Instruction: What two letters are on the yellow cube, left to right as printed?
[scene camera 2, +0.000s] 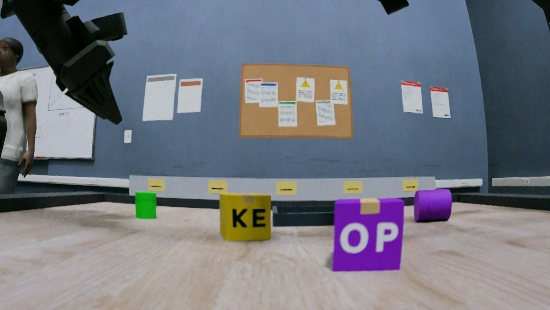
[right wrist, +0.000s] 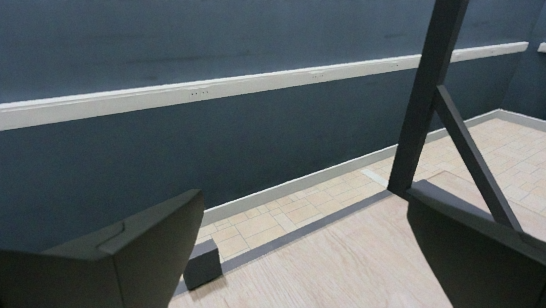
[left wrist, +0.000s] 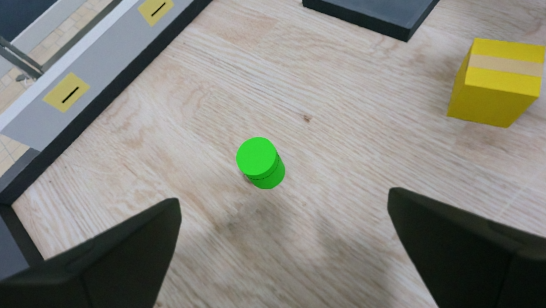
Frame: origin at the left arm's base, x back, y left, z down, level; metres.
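Seen in the pictures: left gripper, fingertip midpoint: (scene camera 2: 112, 120) (left wrist: 284, 203); right gripper, fingertip midpoint: (right wrist: 304, 202).
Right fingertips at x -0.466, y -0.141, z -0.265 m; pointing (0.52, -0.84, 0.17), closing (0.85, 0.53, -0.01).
Pixels of each thing's top centre, then the offset from my right fingertips to it.
- yellow cube, top centre: (left wrist: 505, 64) (scene camera 2: 243, 194) dx +0.061, dy +0.177, dz +0.239 m
- purple cube, top centre: (scene camera 2: 369, 200) dx -0.035, dy +0.050, dz +0.239 m
- green cylinder, top centre: (left wrist: 255, 155) (scene camera 2: 145, 192) dx +0.222, dy +0.289, dz +0.247 m
- purple cylinder, top centre: (scene camera 2: 432, 189) dx -0.188, dy +0.245, dz +0.241 m
- dark tray, top centre: (scene camera 2: 310, 208) dx -0.022, dy +0.328, dz +0.267 m
A yellow cube (scene camera 2: 245, 218) (left wrist: 495, 84) stands on the table. In the scene view its front face shows the black letters "KE", K on the left and E on the right. In the left wrist view it is at the upper right, with a tan strip across its top and no letters readable. My left gripper (left wrist: 284, 203) is open and empty above the table, with the cube off to its right. My right gripper (right wrist: 304, 202) is open and empty, over the table's edge, and the cube does not show in its view.
A purple cube (scene camera 2: 368, 235) with white letters "OP" stands nearest the scene camera. A green cylinder (scene camera 2: 146, 205) (left wrist: 261, 162) stands upright at the left. A purple cylinder (scene camera 2: 432, 205) lies on its side at the right. A dark tray (scene camera 2: 303, 216) (left wrist: 372, 14) lies behind the cubes.
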